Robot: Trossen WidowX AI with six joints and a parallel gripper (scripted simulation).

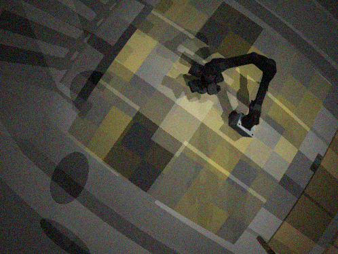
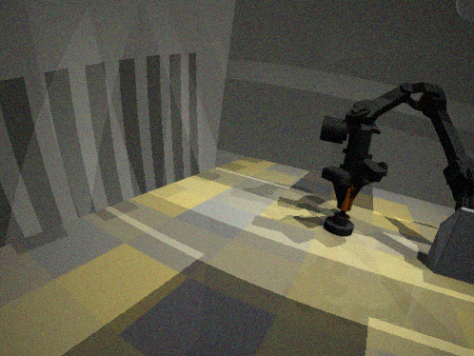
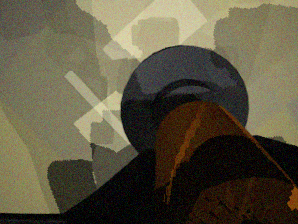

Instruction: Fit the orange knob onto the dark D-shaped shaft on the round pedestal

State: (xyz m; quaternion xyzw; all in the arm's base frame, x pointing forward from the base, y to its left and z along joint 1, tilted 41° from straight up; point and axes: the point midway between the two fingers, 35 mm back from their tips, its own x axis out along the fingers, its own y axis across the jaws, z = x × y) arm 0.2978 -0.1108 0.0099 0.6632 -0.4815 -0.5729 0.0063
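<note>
The orange knob lies 2 cm above my gripper tip. Round my gripper tip: round dark pedestal 4 cm below.
</note>
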